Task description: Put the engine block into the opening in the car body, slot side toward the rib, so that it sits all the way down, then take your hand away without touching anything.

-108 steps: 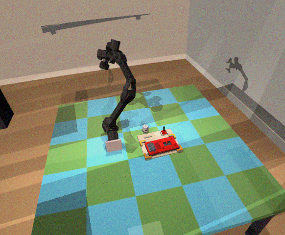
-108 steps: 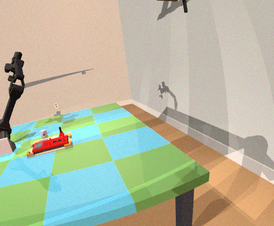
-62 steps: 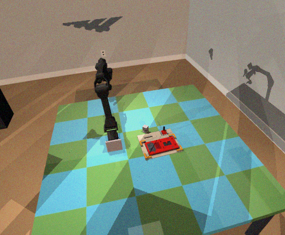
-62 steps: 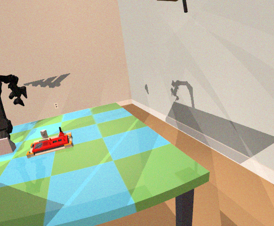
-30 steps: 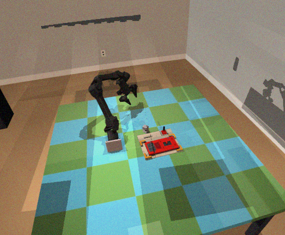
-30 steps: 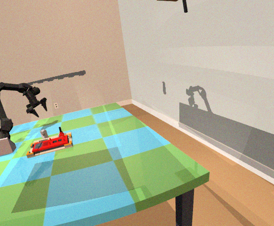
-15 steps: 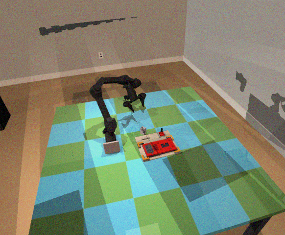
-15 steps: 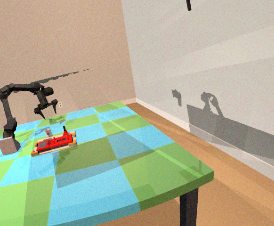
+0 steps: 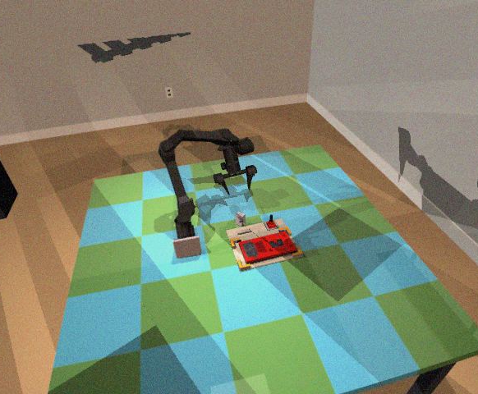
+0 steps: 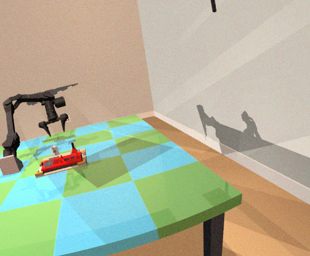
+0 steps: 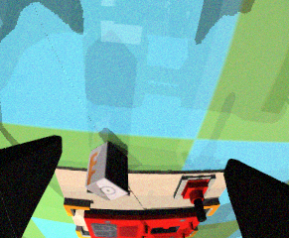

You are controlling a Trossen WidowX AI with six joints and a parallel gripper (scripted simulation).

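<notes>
My gripper tip is now 110 mm to the left of the engine block, 70 mm above it and 20 mm past it.
</notes>
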